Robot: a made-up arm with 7 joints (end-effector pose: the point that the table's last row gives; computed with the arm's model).
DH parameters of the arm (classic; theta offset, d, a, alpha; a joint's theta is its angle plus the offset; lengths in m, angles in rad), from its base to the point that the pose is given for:
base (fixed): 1.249 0 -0.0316 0
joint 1: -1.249 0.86 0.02 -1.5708
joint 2: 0 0 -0.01 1.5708
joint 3: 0 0.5 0.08 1.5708
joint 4: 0 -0.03 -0.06 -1.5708
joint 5: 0 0.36 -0.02 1.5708
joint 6: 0 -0.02 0.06 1.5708
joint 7: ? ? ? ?
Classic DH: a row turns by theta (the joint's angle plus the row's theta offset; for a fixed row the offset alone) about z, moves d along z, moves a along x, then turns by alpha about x.
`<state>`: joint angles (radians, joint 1 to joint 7).
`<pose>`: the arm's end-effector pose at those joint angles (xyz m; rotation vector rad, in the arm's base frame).
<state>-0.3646 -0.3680 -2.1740 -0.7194 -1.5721 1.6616 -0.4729</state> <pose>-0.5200 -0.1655 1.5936 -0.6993 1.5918 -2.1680</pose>
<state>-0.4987 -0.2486 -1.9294 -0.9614 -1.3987 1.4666 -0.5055</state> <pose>-0.4450 -0.2486 1.5852 -0.4944 1.3520 -2.1183</pose>
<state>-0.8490 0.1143 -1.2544 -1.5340 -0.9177 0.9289 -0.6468</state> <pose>-0.1884 -0.5228 1.3789 0.4279 1.2266 -1.5996</pose>
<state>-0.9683 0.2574 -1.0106 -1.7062 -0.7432 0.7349 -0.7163</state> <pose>-0.1077 -0.5844 1.2404 0.8771 1.2724 -1.3483</pose>
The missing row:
joint 7: 0 0 0.01 3.1416
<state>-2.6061 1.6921 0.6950 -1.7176 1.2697 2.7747 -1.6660</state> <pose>-0.3193 -0.5366 0.4212 0.5327 -1.2333 -1.9360</pose>
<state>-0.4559 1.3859 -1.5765 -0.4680 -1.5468 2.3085 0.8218</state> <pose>0.7075 -0.6286 0.9406 -2.6147 0.0814 0.3934</pose>
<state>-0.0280 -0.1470 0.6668 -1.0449 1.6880 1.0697 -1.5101</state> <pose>0.1752 0.2351 1.6779 -1.6362 0.8635 -2.4747</pose>
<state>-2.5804 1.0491 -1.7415 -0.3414 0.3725 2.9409 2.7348</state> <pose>-0.7243 -0.3812 1.3087 1.4755 1.5622 0.8784</pose>
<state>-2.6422 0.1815 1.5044 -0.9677 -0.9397 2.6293 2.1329</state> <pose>0.0829 -0.3808 1.6551 -0.0690 -2.3969 -2.0193</pose>
